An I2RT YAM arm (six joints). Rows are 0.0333 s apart.
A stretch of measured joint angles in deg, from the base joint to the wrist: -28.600, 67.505, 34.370, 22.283, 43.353, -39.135; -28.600, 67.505, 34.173, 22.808, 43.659, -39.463; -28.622, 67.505, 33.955, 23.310, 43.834, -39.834; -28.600, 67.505, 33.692, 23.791, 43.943, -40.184; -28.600, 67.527, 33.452, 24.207, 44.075, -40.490; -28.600, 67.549, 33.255, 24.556, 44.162, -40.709; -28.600, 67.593, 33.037, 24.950, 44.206, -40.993; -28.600, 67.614, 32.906, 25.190, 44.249, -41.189; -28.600, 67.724, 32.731, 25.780, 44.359, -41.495; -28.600, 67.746, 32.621, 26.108, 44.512, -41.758
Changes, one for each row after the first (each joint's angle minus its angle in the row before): 0.000, 0.000, -0.197, 0.525, 0.306, -0.328; -0.022, 0.000, -0.218, 0.502, 0.175, -0.371; 0.022, 0.000, -0.263, 0.481, 0.109, -0.350; 0.000, 0.022, -0.240, 0.416, 0.132, -0.306; 0.000, 0.022, -0.197, 0.349, 0.087, -0.219; 0.000, 0.044, -0.218, 0.394, 0.044, -0.284; 0.000, 0.021, -0.131, 0.240, 0.043, -0.196; 0.000, 0.110, -0.175, 0.590, 0.110, -0.306; 0.000, 0.022, -0.110, 0.328, 0.153, -0.263
